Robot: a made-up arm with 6 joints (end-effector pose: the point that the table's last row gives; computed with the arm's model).
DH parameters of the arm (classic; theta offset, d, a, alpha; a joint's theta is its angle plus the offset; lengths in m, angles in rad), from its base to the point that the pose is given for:
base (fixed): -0.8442 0 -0.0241 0
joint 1: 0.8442 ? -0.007 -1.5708
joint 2: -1.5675 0 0.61 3.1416
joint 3: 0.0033 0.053 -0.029 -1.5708
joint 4: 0 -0.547 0.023 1.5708
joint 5: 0 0.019 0.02 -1.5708
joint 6: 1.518 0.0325 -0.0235 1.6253
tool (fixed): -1.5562 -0.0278 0 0
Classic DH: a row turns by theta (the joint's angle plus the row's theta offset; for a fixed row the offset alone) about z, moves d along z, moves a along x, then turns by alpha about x.
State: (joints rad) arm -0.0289 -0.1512 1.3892 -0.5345 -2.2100 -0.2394
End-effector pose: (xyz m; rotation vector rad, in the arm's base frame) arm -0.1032 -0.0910 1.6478 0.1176 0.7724 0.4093
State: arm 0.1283 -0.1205 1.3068 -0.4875 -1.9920 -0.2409
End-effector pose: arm -0.0095 -0.0925 1.6380 0.1637 0.6879 0.5474
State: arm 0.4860 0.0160 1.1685 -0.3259 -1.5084 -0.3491
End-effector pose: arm 0.2132 0.0270 1.5883 0.3519 0.5741 0.7388
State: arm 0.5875 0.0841 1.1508 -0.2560 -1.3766 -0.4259
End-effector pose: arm 0.2735 0.0994 1.5632 0.4270 0.5681 0.7564
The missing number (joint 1, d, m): 0.488
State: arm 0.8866 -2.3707 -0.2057 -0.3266 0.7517 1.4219
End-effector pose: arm -0.3702 -0.5902 0.4743 0.9696 -1.8391 -1.0173
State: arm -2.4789 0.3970 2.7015 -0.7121 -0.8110 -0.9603
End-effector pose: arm 0.0182 0.1506 1.4346 -0.5375 -0.9093 -0.7927
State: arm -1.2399 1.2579 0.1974 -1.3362 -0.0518 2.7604
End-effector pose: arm 0.1213 -0.7901 0.2141 -0.4522 1.4154 -0.2525
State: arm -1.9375 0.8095 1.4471 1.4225 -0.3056 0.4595
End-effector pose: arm -0.3376 -0.7519 1.2364 -1.3082 1.6883 -2.0873
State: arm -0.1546 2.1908 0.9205 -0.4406 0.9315 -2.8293
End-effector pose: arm 0.5971 -0.1299 -0.3417 2.9584 -0.7838 -0.5080
